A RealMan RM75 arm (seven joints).
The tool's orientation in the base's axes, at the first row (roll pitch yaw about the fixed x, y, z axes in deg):
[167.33 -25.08 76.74]
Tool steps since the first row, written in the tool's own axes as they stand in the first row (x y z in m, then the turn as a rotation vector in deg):
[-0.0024 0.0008 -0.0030 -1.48 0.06 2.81]
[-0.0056 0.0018 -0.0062 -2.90 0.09 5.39]
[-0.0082 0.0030 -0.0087 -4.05 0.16 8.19]
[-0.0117 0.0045 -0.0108 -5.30 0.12 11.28]
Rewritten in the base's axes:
[-0.0007 -0.0034 0.0018 0.61 -0.33 -3.10]
[-0.0014 -0.0077 0.0035 1.14 -0.69 -5.97]
[-0.0016 -0.0112 0.0048 1.83 -0.74 -8.92]
[-0.0016 -0.0155 0.0055 2.49 -0.74 -12.19]

